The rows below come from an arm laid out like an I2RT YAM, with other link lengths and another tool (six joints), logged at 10 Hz.
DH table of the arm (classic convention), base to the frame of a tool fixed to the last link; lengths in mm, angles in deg. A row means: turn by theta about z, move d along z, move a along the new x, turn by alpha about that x. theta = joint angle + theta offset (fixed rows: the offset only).
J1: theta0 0  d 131.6  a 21.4  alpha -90
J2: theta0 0  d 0  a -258.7  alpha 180
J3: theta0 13.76  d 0  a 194.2  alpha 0
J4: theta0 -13.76  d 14.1  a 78.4  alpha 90
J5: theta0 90  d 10.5  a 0  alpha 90
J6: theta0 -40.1  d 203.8  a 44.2  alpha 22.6
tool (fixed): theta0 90  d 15.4  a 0  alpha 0
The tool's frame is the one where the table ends.
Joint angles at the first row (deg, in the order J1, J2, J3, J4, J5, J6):
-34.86, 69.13, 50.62, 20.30, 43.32, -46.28
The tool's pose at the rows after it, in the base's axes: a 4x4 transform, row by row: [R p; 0 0 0 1], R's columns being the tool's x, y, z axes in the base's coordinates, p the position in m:
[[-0.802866 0.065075 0.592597 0.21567], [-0.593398 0.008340 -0.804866 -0.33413], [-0.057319 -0.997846 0.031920 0.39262], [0 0 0 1]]
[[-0.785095 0.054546 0.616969 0.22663], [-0.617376 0.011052 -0.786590 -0.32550], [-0.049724 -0.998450 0.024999 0.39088], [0 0 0 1]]
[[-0.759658 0.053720 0.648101 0.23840], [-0.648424 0.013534 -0.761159 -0.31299], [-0.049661 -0.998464 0.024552 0.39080], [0 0 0 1]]
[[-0.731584 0.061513 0.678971 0.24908], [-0.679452 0.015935 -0.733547 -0.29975], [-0.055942 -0.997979 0.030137 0.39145], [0 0 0 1]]
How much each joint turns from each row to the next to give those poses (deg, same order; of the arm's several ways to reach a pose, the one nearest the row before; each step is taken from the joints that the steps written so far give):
1.33, 0.26, -0.17, -0.78, -0.65, -0.28
2.29, -0.16, -0.26, -0.17, 0.55, -0.37
2.94, -0.66, -0.33, -0.36, 0.63, 0.00
2.96, -0.76, -0.46, -0.07, 0.59, 0.30

